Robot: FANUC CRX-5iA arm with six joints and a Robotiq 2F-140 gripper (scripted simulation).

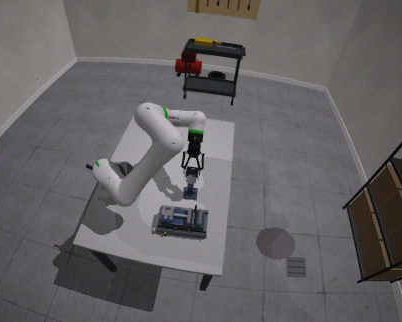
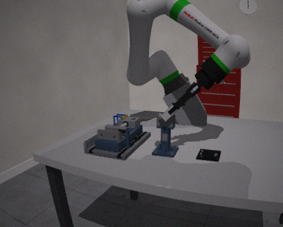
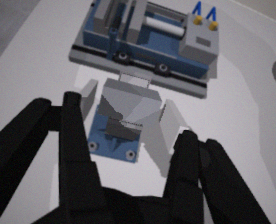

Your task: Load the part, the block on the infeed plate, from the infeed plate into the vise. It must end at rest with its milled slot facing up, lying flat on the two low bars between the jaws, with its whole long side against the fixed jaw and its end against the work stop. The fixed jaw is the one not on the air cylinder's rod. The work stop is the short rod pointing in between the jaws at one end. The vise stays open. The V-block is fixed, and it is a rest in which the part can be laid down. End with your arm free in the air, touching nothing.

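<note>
Now: hand 2 cm above the part and 1 cm to the left of it. The rest, counted from my hand: air cylinder rod 24 cm to the right, 10 cm below; then blue work stop 16 cm to the right, 11 cm below, 8 cm ahead; then black infeed plate 17 cm below, 16 cm to the left, 3 cm behind.
</note>
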